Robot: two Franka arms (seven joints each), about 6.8 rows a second.
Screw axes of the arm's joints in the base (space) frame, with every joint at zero. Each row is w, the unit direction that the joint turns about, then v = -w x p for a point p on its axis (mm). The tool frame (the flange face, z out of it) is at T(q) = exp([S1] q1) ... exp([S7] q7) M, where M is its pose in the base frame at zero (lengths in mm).
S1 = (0, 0, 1, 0, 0, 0)
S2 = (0, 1, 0, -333, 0, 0)
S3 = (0, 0, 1, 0, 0, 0)
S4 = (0, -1, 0, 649, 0, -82.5)
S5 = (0, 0, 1, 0, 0, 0)
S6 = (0, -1, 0, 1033, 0, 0)
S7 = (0, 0, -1, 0, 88, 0)
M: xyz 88 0 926 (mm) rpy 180 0 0 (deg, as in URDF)
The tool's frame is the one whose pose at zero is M.
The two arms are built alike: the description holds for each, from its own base.
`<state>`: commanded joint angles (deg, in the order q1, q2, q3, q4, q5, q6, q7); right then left.
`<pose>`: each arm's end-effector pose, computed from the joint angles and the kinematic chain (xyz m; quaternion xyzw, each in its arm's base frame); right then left.
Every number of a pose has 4 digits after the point. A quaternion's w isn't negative.
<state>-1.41 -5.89 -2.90 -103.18 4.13 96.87 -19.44 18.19 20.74 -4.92 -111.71 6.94 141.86 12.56</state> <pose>0.5272 -0.0340 0.5815 -0.9911 -0.1273 -0.0042 0.0383 0.6150 0.1475 0.3106 -0.9956 0.0342 -0.0751 0.0442</pose>
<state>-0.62 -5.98 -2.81 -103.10 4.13 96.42 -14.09 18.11 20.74 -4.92 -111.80 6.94 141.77 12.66</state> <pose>0.5265 -0.0257 0.5823 -0.9953 -0.0887 0.0003 0.0388 0.6146 0.1465 0.3097 -0.9957 0.0358 -0.0736 0.0439</pose>
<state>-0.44 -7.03 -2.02 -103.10 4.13 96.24 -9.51 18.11 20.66 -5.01 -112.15 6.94 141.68 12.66</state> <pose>0.5219 -0.0164 0.5917 -0.9976 -0.0577 -0.0054 0.0376 0.6130 0.1451 0.3078 -0.9959 0.0366 -0.0706 0.0428</pose>
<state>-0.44 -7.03 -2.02 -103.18 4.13 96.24 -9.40 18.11 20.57 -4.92 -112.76 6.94 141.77 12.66</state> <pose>0.5218 -0.0164 0.5910 -0.9977 -0.0567 -0.0047 0.0377 0.6099 0.1452 0.3042 -0.9962 0.0362 -0.0669 0.0421</pose>
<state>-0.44 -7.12 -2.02 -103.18 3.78 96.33 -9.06 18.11 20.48 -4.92 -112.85 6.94 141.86 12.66</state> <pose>0.5216 -0.0170 0.5919 -0.9979 -0.0541 -0.0058 0.0346 0.6097 0.1451 0.3047 -0.9962 0.0362 -0.0677 0.0423</pose>
